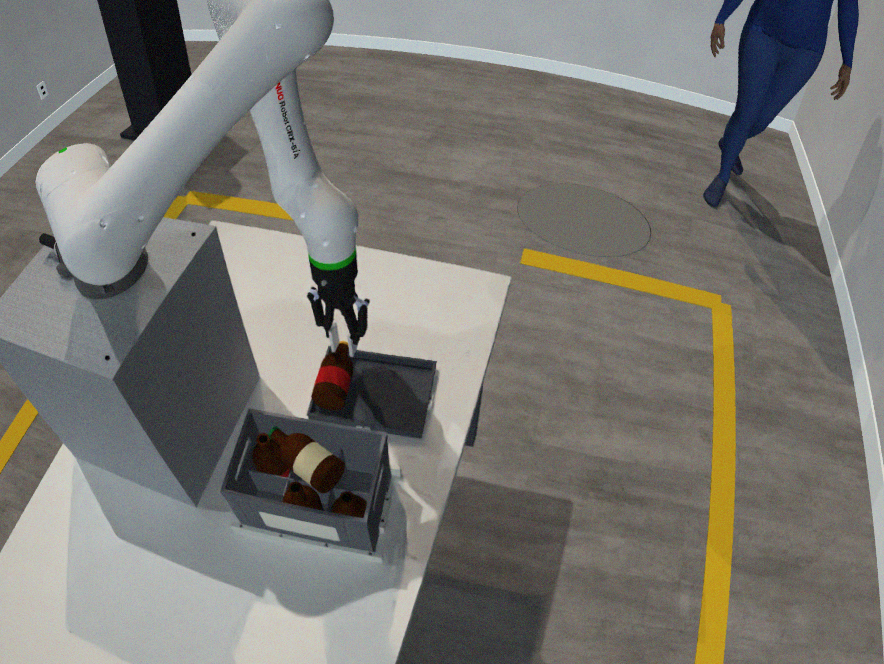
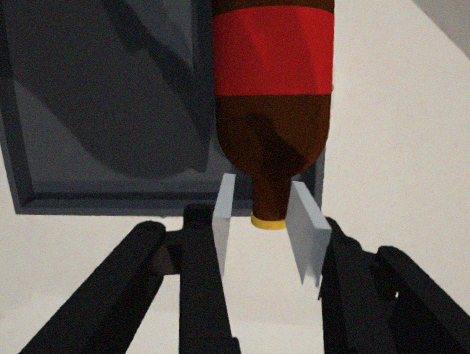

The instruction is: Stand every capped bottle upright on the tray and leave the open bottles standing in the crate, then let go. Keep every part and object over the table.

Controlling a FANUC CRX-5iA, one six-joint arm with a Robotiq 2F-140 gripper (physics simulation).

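Places are measured from the arm's base along level axes (x right, y ahead, z up), in millimetres.
Pixels of known places: gripper, between the fingertips: (image 1: 344, 349) (image 2: 260, 199).
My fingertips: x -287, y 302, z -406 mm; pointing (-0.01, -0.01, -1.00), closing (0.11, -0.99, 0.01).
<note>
Behind a point stands the place of what it marks.
A brown bottle with a red label and a yellow cap (image 1: 333, 377) @(z -383, x -194, y 326 mm) (image 2: 273, 120) @(z -382, x -234, y 309 mm) lies on its side along one end of the dark tray (image 1: 429, 400) @(z -446, x -262, y 519 mm) (image 2: 12, 150) @(z -440, x -306, y 501 mm), its neck over the tray's rim. My gripper (image 1: 344, 344) @(z -406, x -287, y 302 mm) (image 2: 260, 199) @(z -406, x -287, y 302 mm) is partly open, with its pads on either side of the bottle's neck and gaps between. The grey crate (image 1: 238, 505) @(z -335, x 173, y 317 mm) holds several brown bottles. One with a cream label (image 1: 314, 461) @(z -294, x 42, y 420 mm) lies tilted across the top. An open-necked bottle (image 1: 265, 453) @(z -329, x 54, y 311 mm) and two more bottles (image 1: 300, 494) @(z -304, x 109, y 425 mm) (image 1: 348, 503) @(z -299, x 90, y 512 mm) stand lower in the crate. Something green shows behind the tilted bottle's neck.
The crate stands close beside the tray on the white table (image 1: 457, 307) @(z -461, x -551, y 471 mm). The grey robot pedestal (image 1: 189, 371) @(z -184, x 29, y 156 mm) rises left of both. The table's right edge runs near the tray and crate. A person in blue (image 1: 771, 64) stands on the floor at the back right.
</note>
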